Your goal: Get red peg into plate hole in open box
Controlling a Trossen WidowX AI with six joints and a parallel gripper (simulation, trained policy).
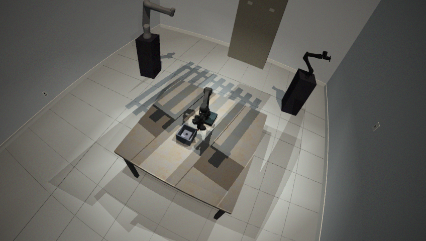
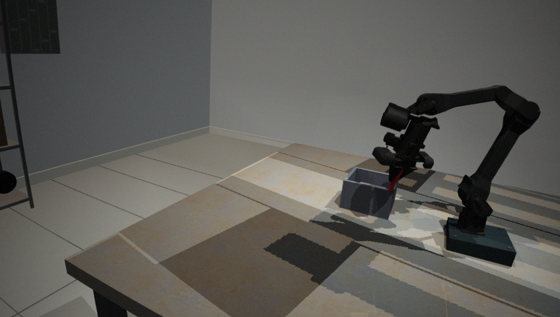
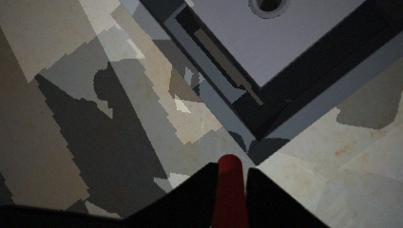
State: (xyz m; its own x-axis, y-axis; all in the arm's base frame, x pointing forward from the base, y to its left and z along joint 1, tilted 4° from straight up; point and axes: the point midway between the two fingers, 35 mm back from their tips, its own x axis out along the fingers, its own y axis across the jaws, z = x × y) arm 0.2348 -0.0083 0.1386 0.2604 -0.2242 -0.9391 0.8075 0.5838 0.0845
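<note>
Right now the pale plate is 100 mm to the right of my gripper tip, 90 mm below it and 60 mm ahead of it. Round my gripper tip: grey box (100 mm to the right, 100 mm below, 60 mm ahead); then red peg (10 mm to the left, 10 mm behind, 10 mm above).
</note>
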